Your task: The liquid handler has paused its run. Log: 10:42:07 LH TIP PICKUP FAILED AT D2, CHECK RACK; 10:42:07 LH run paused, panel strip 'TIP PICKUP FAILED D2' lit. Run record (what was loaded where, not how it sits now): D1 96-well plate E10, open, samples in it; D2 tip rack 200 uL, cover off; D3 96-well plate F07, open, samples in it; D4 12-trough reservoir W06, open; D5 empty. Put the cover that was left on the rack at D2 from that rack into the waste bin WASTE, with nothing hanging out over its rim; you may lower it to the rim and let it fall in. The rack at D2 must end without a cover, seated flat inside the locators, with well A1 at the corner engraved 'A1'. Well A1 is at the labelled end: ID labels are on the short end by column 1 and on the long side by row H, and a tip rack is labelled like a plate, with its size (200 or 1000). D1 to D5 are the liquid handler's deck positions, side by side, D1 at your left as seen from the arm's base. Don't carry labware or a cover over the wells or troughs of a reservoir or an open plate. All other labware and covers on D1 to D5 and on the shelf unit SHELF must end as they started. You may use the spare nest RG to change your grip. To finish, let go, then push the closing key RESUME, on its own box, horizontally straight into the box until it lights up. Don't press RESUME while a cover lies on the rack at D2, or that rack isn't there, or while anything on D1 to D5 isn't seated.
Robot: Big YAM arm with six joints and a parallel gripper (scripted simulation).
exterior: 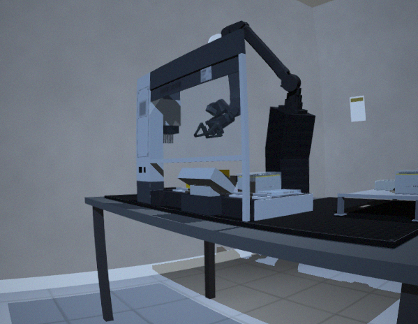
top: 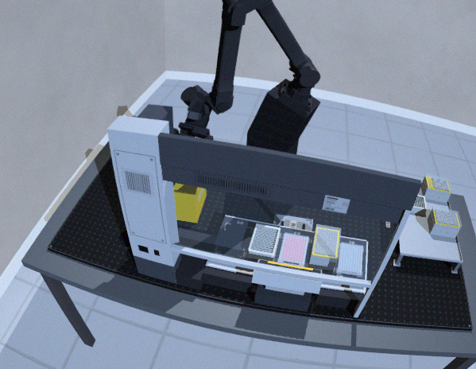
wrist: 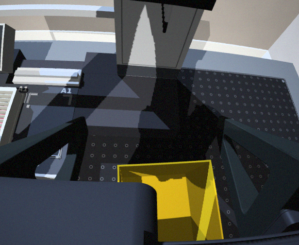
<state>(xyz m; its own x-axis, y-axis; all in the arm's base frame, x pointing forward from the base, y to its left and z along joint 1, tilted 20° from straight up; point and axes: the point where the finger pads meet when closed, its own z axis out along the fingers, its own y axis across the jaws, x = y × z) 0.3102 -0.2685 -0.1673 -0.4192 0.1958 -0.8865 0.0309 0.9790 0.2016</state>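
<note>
My hand is 100 mm short of the clear cover, 490 mm to the right of it and 170 mm above it. Also, from my hand: resume box (230 mm behind, 10 mm to the left, 230 mm below); then reservoir W06 (100 mm ahead, 290 mm to the left, 230 mm below); then yellow waste bin (70 mm behind, 50 mm to the right, 250 mm below).
</note>
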